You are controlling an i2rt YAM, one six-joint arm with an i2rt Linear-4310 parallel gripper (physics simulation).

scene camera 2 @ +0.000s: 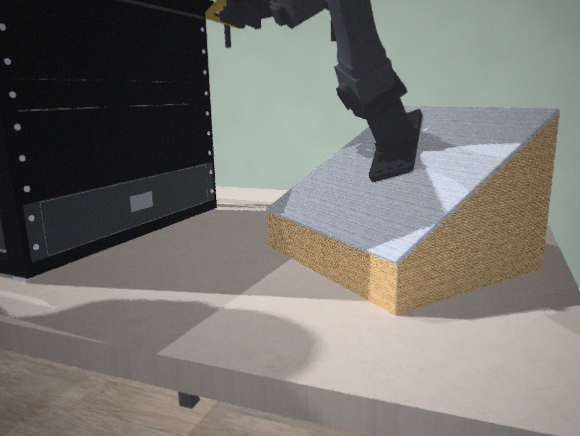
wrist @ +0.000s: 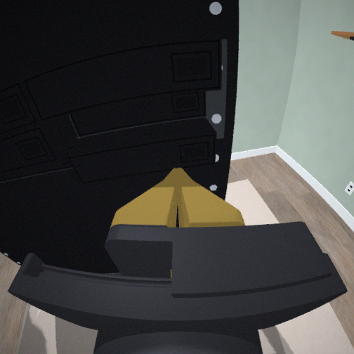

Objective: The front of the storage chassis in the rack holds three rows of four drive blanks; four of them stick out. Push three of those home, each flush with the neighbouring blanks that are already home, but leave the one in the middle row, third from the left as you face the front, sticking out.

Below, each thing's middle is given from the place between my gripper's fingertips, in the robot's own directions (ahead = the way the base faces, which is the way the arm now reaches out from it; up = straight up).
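The black rack (scene camera 2: 88,179) is here, and my gripper is 140 mm above it, 160 mm short of it and 190 mm to the right of it.
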